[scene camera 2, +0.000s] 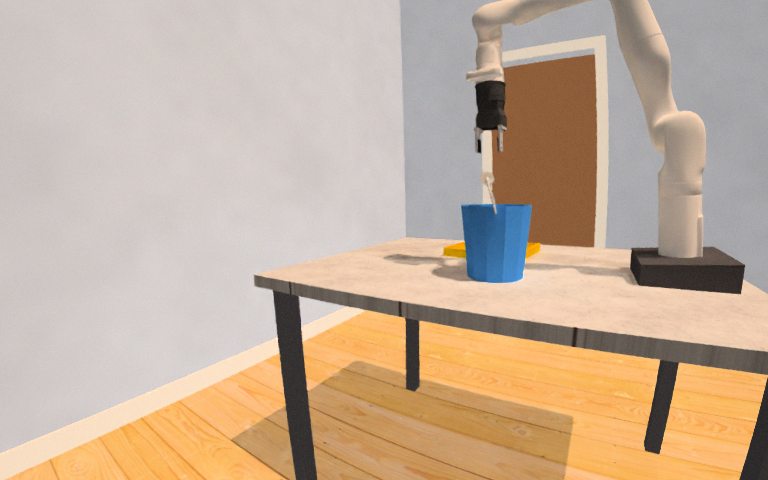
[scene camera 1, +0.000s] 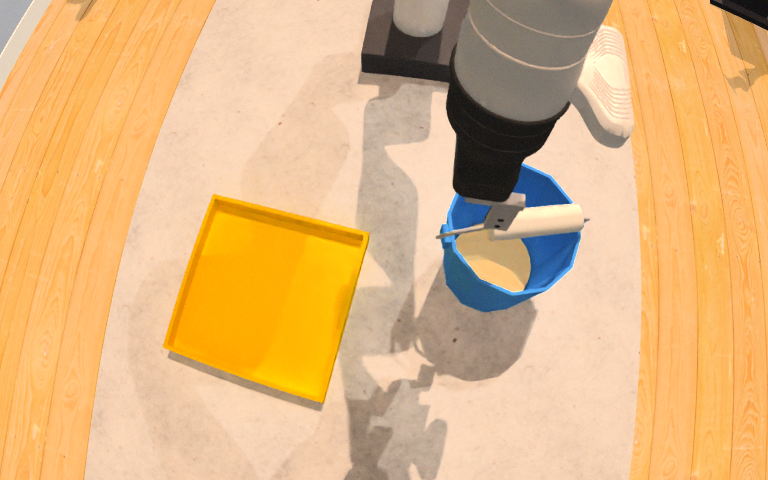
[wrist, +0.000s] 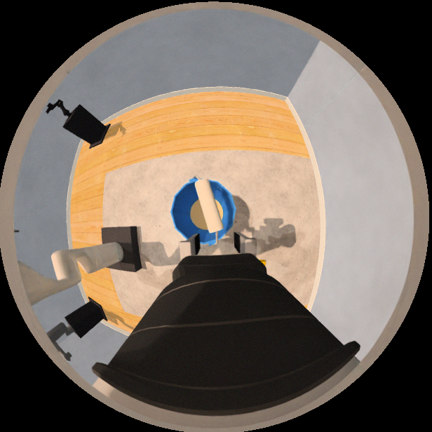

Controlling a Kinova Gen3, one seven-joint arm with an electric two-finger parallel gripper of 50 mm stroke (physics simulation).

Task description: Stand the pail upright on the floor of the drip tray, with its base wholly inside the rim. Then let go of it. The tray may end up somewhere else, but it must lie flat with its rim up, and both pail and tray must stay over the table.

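Frame: origin at the arm's base, x ahead, y left, z up, level; millimetres.
Seen in the pictures: gripper, fingertip midpoint: point(scene camera 2: 489, 152) point(scene camera 1: 497, 195); arm's base, link origin: point(scene camera 2: 679, 253) point(scene camera 1: 418, 18).
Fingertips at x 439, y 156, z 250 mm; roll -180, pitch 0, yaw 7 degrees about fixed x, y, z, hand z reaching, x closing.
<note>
Pixels of each thing's top centre, then the offset from my fingertips to it. "pt": a spot on its surface instead.
- blue pail, surface spot: point(scene camera 1: 549, 260) point(scene camera 2: 484, 245) pt dx -41, dy +121, dz -223 mm
- cream grip, top centre: point(scene camera 1: 540, 216) point(scene camera 2: 487, 172) dx -20, dy +57, dz -56 mm
- yellow drip tray, top centre: point(scene camera 1: 260, 292) point(scene camera 2: 493, 245) dx +93, dy -253, dz -283 mm
The blue pail point(scene camera 1: 549, 260) point(scene camera 2: 495, 243) point(wrist: 181, 212) stands upright on the table, right of the tray and apart from it in scene camera 1. Its wire handle stands up above the rim, with a cream grip point(scene camera 1: 546, 220) point(scene camera 2: 487, 178) point(wrist: 208, 205). The yellow drip tray point(scene camera 1: 254, 283) point(scene camera 2: 453, 250) lies flat, rim up; in scene camera 2 it is partly hidden behind the pail. My gripper point(scene camera 1: 498, 215) point(scene camera 2: 489, 150) point(wrist: 216, 240) points down, open and empty, above the handle grip. In scene camera 1 one finger hides the other.
The arm's dark base block point(scene camera 1: 404, 65) point(scene camera 2: 685, 274) point(wrist: 131, 250) stands on the table, at the top in scene camera 1 and right of the pail in scene camera 2. The table edge point(scene camera 2: 487, 319) runs in front of the pail in scene camera 2.
</note>
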